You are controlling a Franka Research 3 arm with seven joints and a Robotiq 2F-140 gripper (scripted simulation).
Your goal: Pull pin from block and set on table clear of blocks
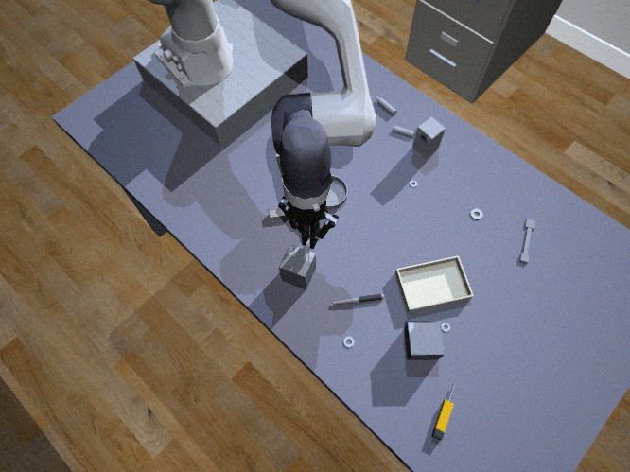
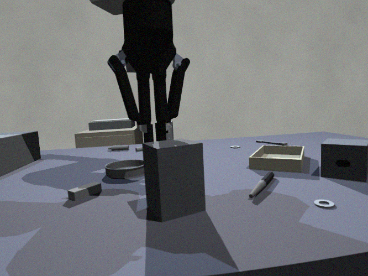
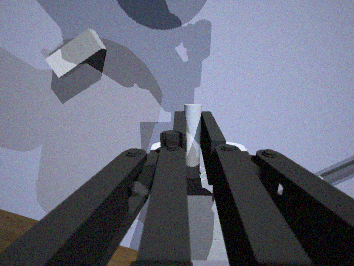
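My hand is 12 cm past the small bar, 2 cm to the right of it and 7 cm above it. Also, from my hand: round dish 7 cm behind, 15 cm to the left, 7 cm below; then washer 21 cm ahead, 11 cm to the right, 8 cm below; then cream tray 28 cm ahead, 12 cm to the left, 7 cm below.
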